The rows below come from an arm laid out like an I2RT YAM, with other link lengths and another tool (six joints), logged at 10 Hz.
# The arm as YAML. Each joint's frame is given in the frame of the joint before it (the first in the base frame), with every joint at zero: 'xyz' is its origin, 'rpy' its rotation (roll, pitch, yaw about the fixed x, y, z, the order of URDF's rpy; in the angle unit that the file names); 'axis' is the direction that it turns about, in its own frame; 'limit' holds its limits. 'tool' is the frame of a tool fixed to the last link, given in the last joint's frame.
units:
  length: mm
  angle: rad
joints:
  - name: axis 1
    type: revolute
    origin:
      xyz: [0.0, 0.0, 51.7]
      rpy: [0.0, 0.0, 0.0]
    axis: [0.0, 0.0, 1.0]
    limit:
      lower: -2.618
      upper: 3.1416
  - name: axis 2
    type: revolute
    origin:
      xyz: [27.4, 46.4, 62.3]
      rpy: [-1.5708, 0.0, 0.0]
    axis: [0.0, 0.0, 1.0]
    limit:
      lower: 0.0
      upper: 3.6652
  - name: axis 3
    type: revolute
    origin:
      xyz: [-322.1, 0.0, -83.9]
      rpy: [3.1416, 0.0, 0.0]
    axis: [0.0, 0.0, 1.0]
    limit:
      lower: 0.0
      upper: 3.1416
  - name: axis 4
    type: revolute
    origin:
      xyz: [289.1, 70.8, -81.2]
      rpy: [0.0, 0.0, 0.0]
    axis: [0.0, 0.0, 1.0]
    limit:
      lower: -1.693
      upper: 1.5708
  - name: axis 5
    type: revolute
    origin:
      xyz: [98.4, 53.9, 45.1]
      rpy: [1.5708, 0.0, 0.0]
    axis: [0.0, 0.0, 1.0]
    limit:
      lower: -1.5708
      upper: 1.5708
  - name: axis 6
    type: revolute
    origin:
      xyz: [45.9, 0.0, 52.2]
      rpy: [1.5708, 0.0, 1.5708]
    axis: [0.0, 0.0, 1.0]
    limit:
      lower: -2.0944
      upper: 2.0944
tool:
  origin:
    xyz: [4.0, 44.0, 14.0]
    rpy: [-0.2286, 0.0, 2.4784]
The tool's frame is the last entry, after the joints.
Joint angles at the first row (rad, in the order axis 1, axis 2, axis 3, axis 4, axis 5, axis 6):
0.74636, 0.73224, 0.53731, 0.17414, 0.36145, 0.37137
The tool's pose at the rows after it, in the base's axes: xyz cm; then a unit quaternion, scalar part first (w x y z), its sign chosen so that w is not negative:
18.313 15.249 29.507 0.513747 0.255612 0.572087 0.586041
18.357 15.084 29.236 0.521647 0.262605 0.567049 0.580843
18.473 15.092 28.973 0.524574 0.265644 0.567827 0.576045
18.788 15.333 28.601 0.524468 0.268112 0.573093 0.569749
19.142 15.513 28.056 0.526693 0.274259 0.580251 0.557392
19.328 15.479 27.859 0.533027 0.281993 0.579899 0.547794
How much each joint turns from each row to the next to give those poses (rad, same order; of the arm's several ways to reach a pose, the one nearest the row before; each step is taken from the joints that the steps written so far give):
-0.00002, -0.02671, -0.02709, 0.01869, 0.02096, 0.00038
0.00000, -0.00379, -0.01221, 0.01299, 0.02518, 0.00000
0.00000, 0.00571, -0.00495, 0.00533, 0.01145, -0.00115
0.00002, 0.02177, -0.00001, 0.00575, 0.00650, 0.00038
0.00000, 0.02437, -0.00001, -0.00117, 0.01869, 0.00077
0.00001, 0.00916, 0.00001, 0.00000, 0.02633, 0.00114

